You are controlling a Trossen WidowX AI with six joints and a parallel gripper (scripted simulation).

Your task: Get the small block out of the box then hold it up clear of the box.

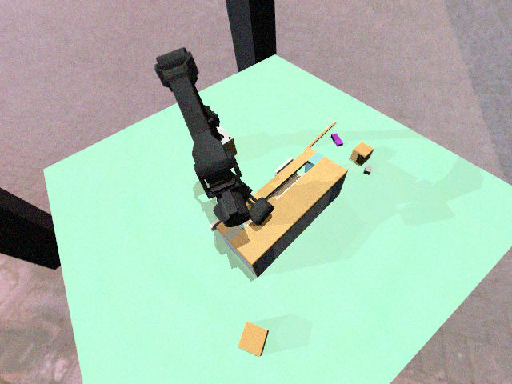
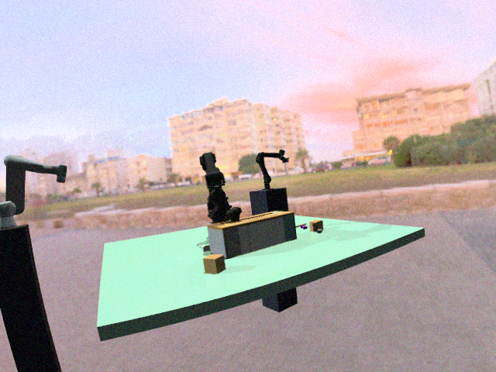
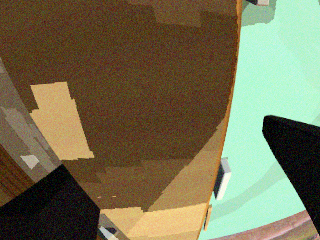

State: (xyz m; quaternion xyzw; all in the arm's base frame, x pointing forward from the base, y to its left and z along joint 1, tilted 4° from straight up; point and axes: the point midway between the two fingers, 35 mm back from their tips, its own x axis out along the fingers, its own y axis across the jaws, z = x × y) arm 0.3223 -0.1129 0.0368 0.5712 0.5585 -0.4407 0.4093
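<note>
The tan block is 50 mm ahead of my gripper tip and 30 mm to the left of it. From my gripper tip the other things lie so: thin stick 440 mm to the left, 90 mm below, 60 mm behind; then tan box 60 mm to the left, 40 mm ahead, 30 mm below.
</note>
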